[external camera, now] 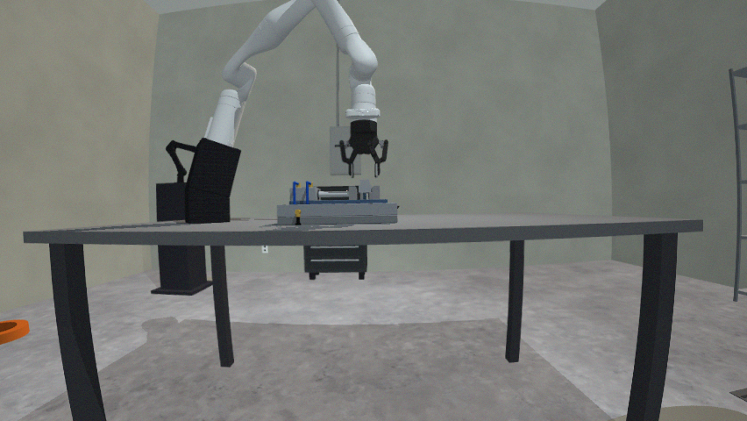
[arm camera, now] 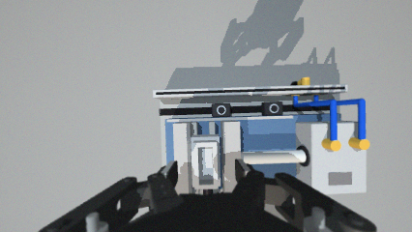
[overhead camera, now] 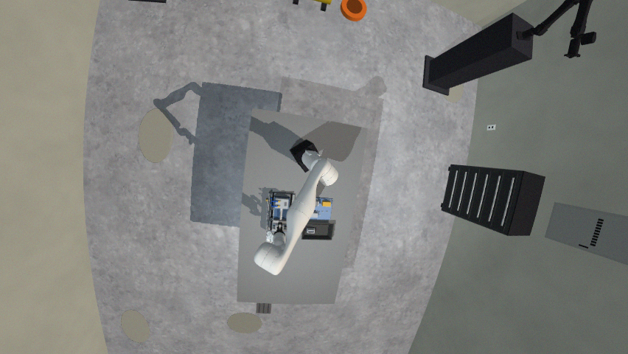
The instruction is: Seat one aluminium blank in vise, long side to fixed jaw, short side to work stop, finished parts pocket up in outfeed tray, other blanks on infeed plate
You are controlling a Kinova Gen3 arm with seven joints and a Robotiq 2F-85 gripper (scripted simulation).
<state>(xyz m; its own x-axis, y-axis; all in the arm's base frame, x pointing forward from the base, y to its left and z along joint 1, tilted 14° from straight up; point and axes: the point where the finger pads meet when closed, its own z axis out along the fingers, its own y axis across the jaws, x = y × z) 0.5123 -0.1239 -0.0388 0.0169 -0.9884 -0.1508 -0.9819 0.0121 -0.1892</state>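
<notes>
Right now the white rod is 9 cm behind my hand and 6 cm below it. From my hand the other things lie so: brass blank (33 cm to the left, 18 cm behind, 11 cm below); vise (10 cm below, 7 cm behind).
</notes>
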